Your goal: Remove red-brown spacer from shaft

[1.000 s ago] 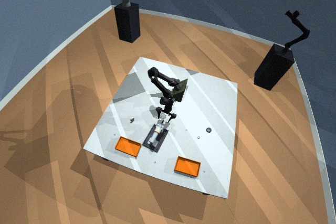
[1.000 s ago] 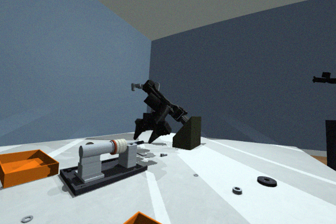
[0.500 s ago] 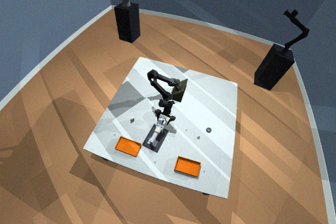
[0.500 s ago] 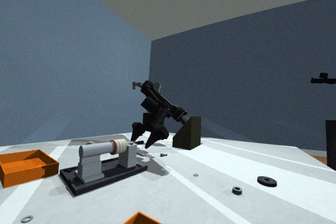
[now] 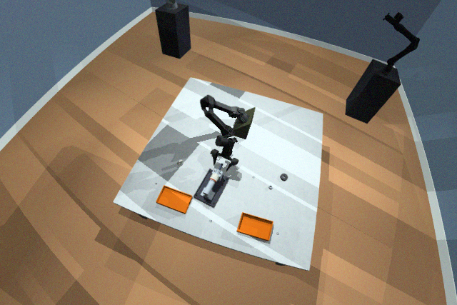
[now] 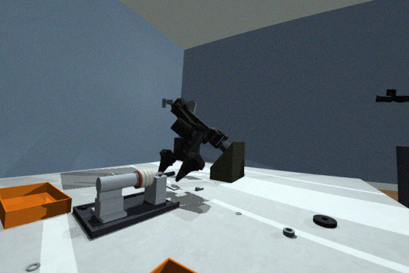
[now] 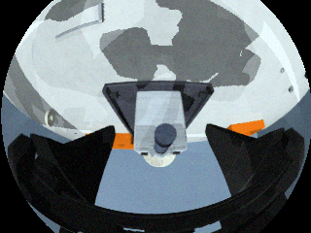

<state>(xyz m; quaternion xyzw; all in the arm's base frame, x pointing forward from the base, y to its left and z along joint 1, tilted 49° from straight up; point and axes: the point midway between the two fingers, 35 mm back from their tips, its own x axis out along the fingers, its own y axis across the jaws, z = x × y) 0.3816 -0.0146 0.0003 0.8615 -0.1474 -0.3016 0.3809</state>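
The dark shaft lies 5 cm ahead of my gripper tip and 1 cm above it. The rest, counted from my gripper tip: black washer 42 cm to the left, 16 cm behind, 6 cm below; then red-brown spacer 11 cm ahead, 1 cm above; then bolt 15 cm behind, 6 cm below, 2 cm to the left.
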